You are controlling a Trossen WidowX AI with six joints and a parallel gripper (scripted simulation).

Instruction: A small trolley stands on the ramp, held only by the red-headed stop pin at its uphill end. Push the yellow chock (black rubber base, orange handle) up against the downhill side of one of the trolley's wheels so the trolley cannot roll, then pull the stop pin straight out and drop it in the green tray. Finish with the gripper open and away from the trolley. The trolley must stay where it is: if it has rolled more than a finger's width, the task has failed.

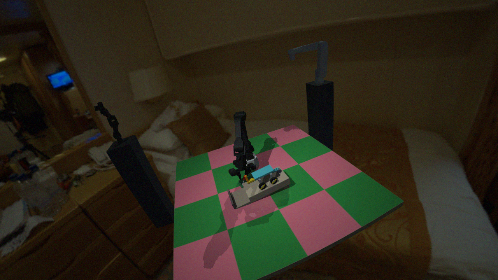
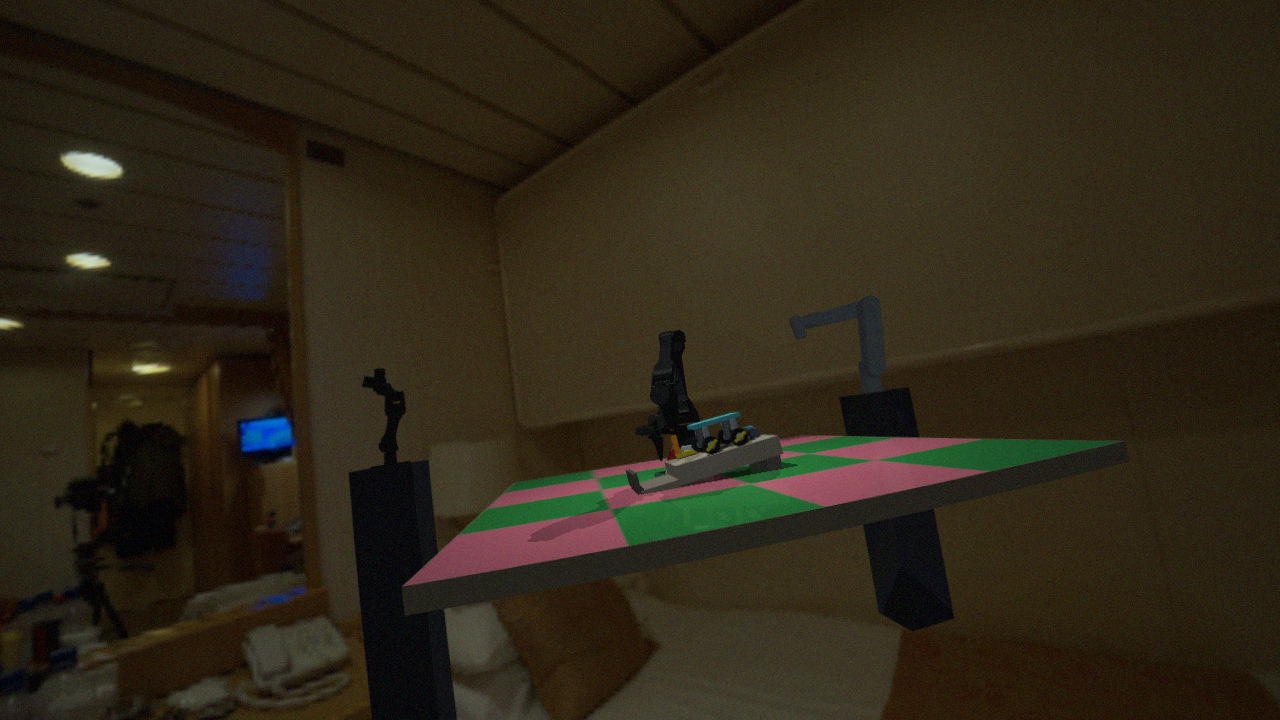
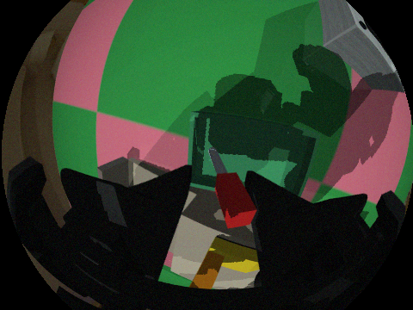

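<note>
My gripper tip is now 6 cm above the green tray and 3 cm to the right of it. Also, from my gripper tip: red-headed stop pin (1 cm below); ramp (12 cm to the left, 12 cm ahead); yellow chock (7 cm ahead, 4 cm to the left, 3 cm above).
</note>
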